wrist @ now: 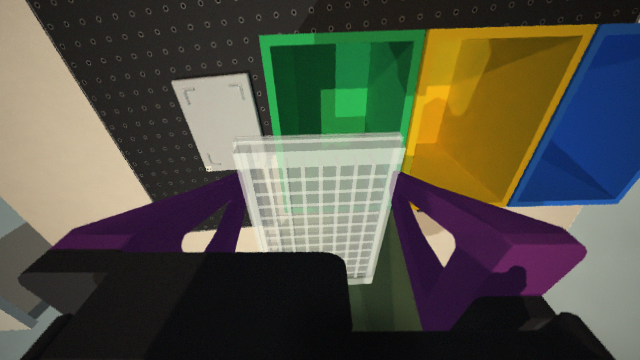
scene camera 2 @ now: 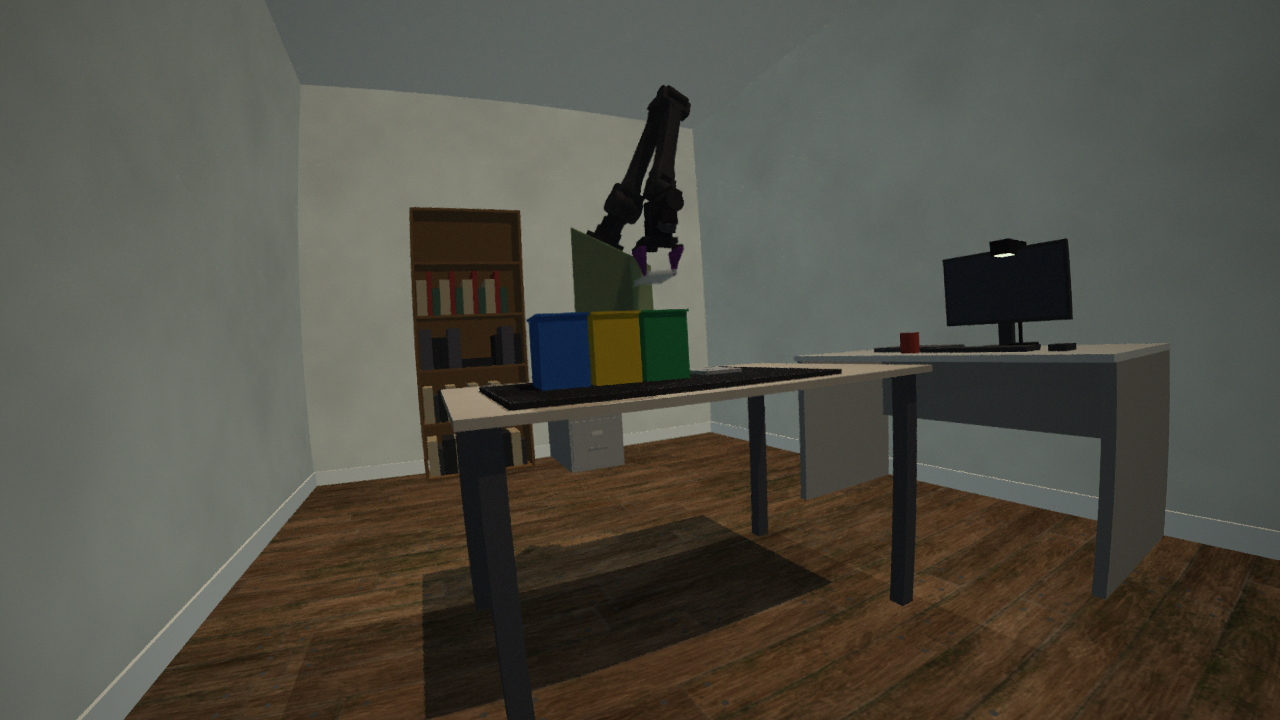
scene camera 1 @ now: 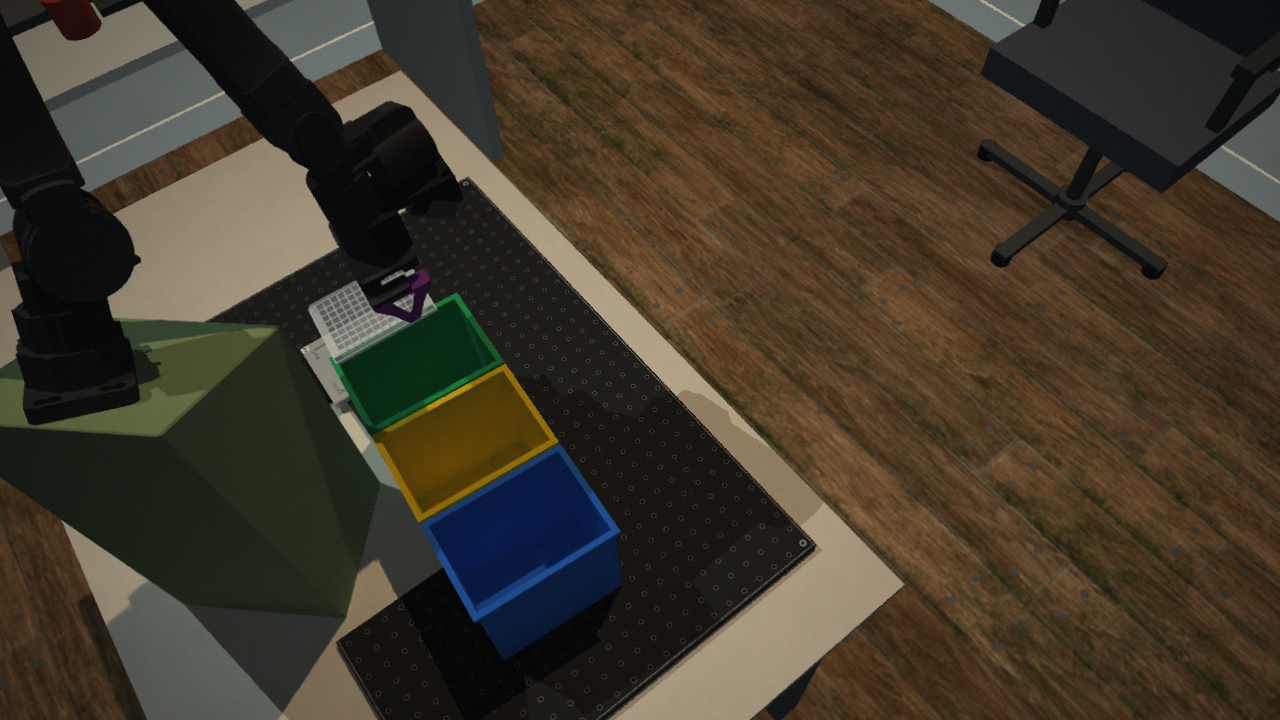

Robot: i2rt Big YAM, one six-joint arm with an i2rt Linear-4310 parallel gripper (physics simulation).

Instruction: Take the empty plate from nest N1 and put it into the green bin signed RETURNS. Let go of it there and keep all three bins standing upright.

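My gripper [scene camera 1: 386,300] [scene camera 2: 658,271] [wrist: 318,180], with purple fingers, is shut on the clear gridded plate [scene camera 1: 347,319] [scene camera 2: 656,278] [wrist: 322,200] by its long sides. The plate is a little tilted in scene camera 2 and hangs above the height of the bin rims. The green bin [scene camera 1: 420,358] [scene camera 2: 665,345] [wrist: 300,90] stands upright and open; in the wrist view the plate covers its near part. A flat pale nest [scene camera 1: 324,371] [scene camera 2: 717,369] [wrist: 217,120] with corner marks lies beside it, bearing no plate. The RETURNS sign and the nest's label are not readable.
The yellow bin [scene camera 1: 469,443] [scene camera 2: 615,349] [wrist: 475,110] and the blue bin [scene camera 1: 528,537] [scene camera 2: 561,351] [wrist: 590,120] stand upright in a row with the green one on the black perforated board [scene camera 1: 716,501] [wrist: 210,30]. The green pedestal [scene camera 1: 205,501] stands near the bins.
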